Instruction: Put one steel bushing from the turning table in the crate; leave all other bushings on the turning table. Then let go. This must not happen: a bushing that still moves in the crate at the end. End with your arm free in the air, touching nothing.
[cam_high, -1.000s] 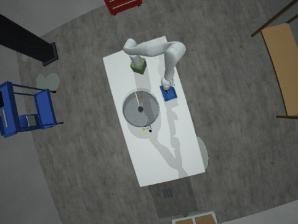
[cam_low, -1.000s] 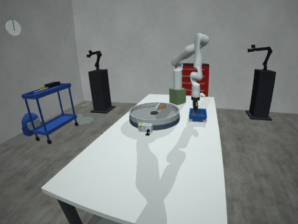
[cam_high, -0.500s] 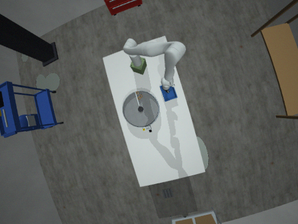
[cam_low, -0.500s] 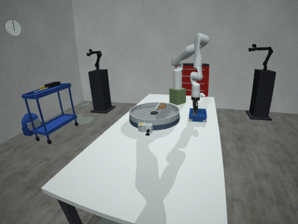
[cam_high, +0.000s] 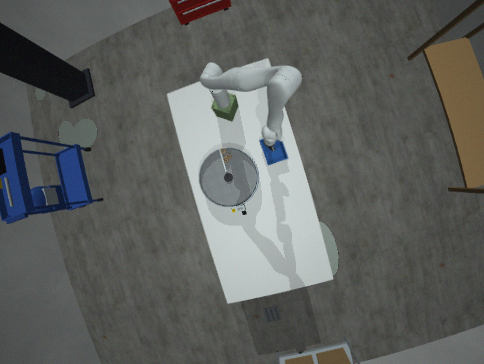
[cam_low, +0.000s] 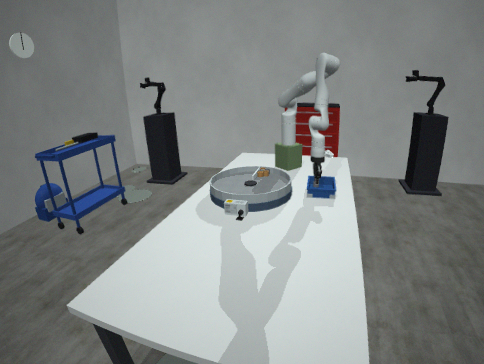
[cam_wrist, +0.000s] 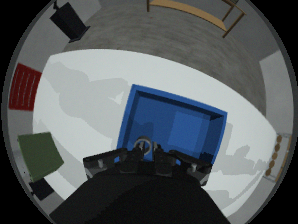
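Now: the blue crate 4 cm ahead of my hand, 3 cm to the left of it and 2 cm below it. Round my hand: round grey turning table 34 cm to the right, 13 cm ahead, 1 cm above.
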